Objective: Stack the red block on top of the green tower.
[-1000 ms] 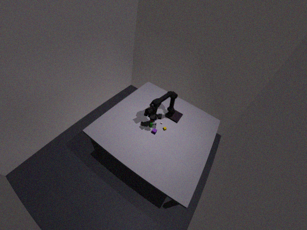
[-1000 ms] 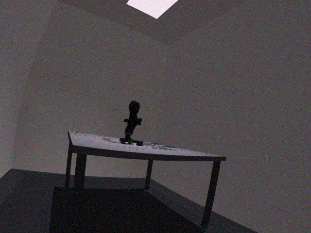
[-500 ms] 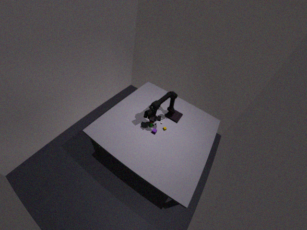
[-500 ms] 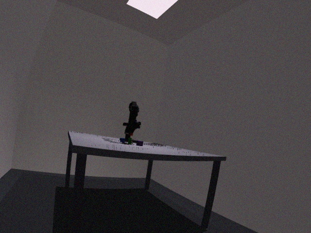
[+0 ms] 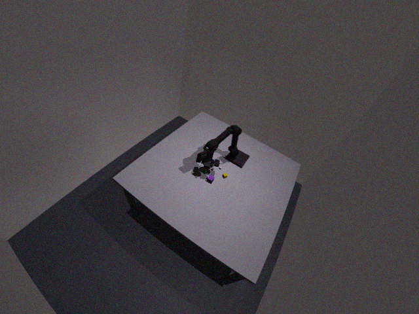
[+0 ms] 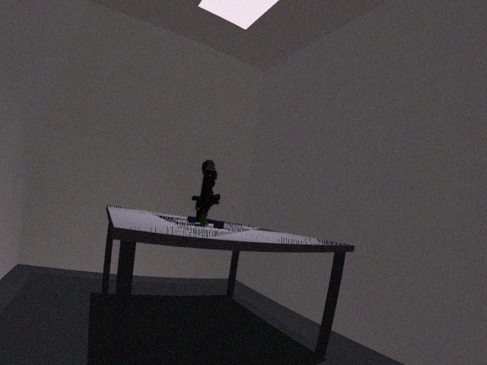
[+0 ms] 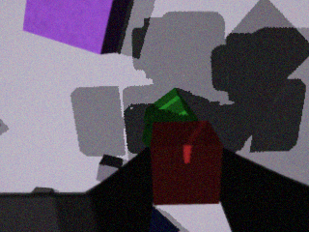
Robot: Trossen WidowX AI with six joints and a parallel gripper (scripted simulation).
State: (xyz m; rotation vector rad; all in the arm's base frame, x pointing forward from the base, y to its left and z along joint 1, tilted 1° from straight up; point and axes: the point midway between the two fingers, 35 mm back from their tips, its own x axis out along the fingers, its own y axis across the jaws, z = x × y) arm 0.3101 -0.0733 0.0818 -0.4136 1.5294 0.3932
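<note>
My gripper tip is 10 mm below the red block. From my gripper tip the other things lie so: purple block: 90 mm to the left, 40 mm below, 40 mm ahead; then blue block: 120 mm behind, 50 mm below, 30 mm to the right; then yellow block: 150 mm to the left, 80 mm behind, 50 mm below.
</note>
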